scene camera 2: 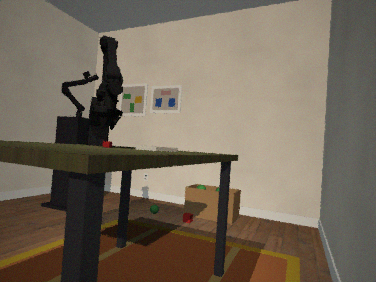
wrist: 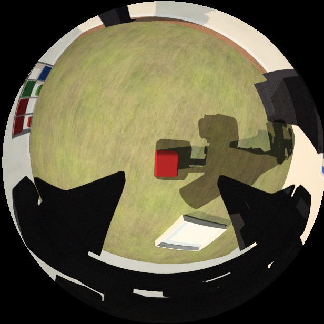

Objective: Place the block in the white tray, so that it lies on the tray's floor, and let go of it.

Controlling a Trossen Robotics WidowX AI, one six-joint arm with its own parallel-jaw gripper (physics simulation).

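Places are measured from the arm's base along level axes (x back, y right, z up), in metres.
Where they show: gripper, between the fingertips: (scene camera 2: 107, 129).
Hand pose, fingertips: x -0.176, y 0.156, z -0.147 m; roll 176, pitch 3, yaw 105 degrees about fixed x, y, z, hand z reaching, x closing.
Each offset is from my fingertips to the top centre of the thing. "pt": to the spot under its first point. Level surfaces: height alone.
The red block @(dx -0.007, dy -0.001, dz -0.057 m) (scene camera 2: 107, 144) (wrist: 166, 164) sits on the table top, inside the arm's shadow in the wrist view. My gripper (scene camera 2: 114, 125) (wrist: 173, 178) is open and empty, pointing down above the table. In the wrist view its two dark fingertips stand wide apart, with the block seen just beyond the gap between them. The white tray @(pt dx -0.258, dy -0.123, dz -0.076 m) (scene camera 2: 166, 149) (wrist: 192, 236) stands on the table apart from the block, low in the wrist view near the right finger. No block shows in the part of the tray's floor that is visible.
The green-brown table @(dz -0.089 m) (scene camera 2: 160, 156) (wrist: 110, 90) bears the block and tray. A dark pedestal (scene camera 2: 71, 131) with a thin black arm stands behind the left side. A cardboard box (scene camera 2: 210, 205), a green ball (scene camera 2: 154, 209) and a red cube (scene camera 2: 187, 217) are on the floor.
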